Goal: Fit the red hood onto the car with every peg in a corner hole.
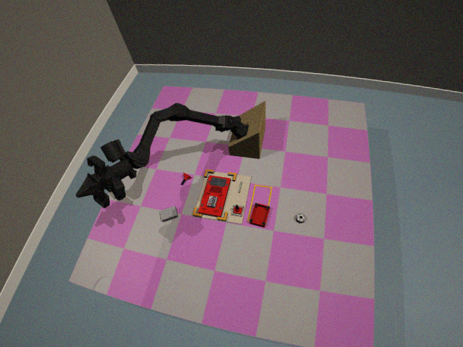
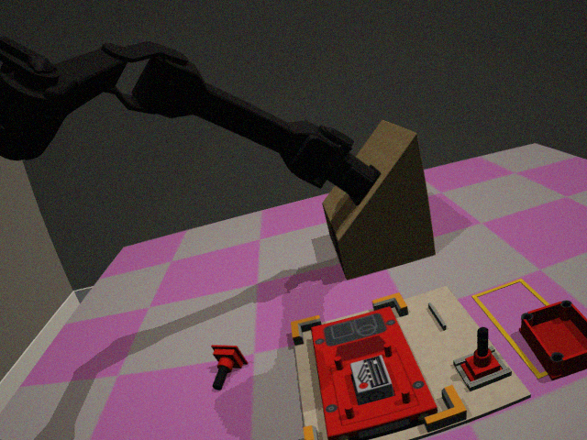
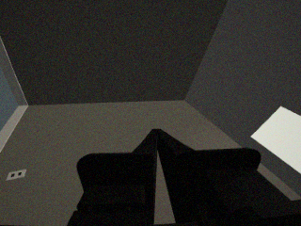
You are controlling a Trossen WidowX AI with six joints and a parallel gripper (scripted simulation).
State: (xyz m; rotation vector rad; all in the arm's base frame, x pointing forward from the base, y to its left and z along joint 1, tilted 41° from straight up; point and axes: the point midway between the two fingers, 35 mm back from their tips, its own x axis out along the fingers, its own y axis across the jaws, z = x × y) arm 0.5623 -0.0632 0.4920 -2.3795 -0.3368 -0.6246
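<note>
My gripper tip is now 52 cm to the right of the red hood, 47 cm above it and 23 cm past it.
</note>
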